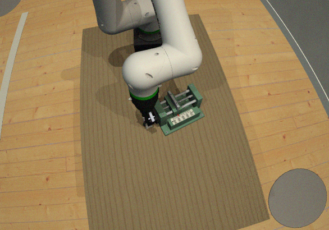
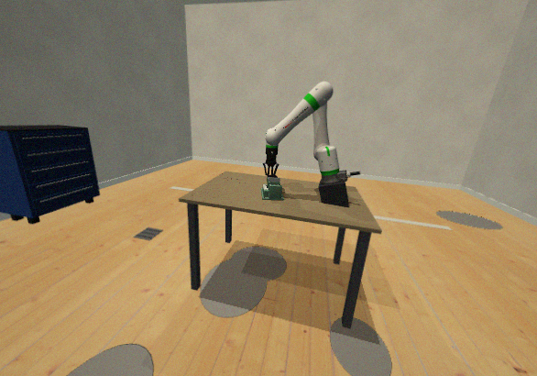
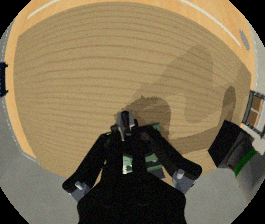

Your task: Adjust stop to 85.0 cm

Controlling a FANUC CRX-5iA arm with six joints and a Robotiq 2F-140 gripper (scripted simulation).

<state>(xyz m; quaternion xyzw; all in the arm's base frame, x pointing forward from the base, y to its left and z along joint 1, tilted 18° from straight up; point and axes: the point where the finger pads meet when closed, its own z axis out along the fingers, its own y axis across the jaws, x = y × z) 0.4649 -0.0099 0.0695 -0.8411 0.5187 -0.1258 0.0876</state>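
My gripper is now 60 mm past the stop block, 110 mm to the right of it and 30 mm below it.
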